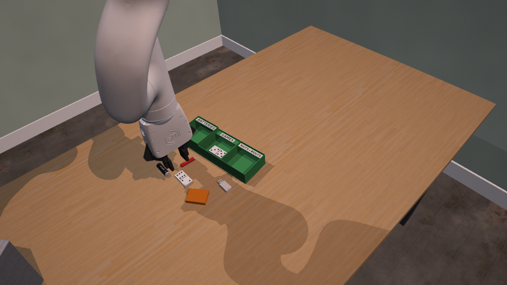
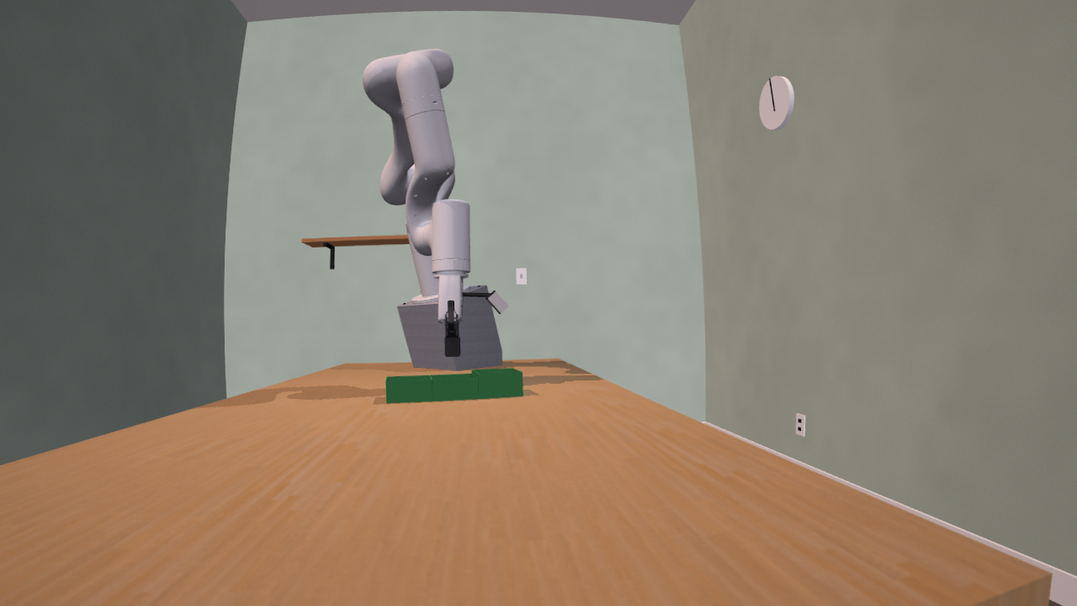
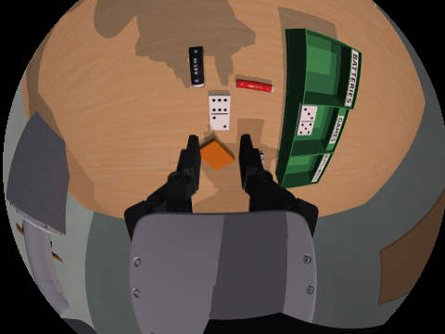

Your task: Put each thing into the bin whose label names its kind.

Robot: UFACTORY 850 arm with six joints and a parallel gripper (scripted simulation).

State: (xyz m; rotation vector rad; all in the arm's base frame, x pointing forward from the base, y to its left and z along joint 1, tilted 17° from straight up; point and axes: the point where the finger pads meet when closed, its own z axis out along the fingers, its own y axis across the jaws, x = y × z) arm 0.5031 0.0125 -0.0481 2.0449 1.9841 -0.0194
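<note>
Right now the red battery is 4 cm ahead of my hand, 4 cm to the left of it and 8 cm below it. Also, from my hand: black battery 2 cm behind, 6 cm to the left, 8 cm below; then orange flat block 1 cm behind, 7 cm to the right, 8 cm below; then white USB stick 6 cm ahead, 10 cm to the right, 9 cm below.
</note>
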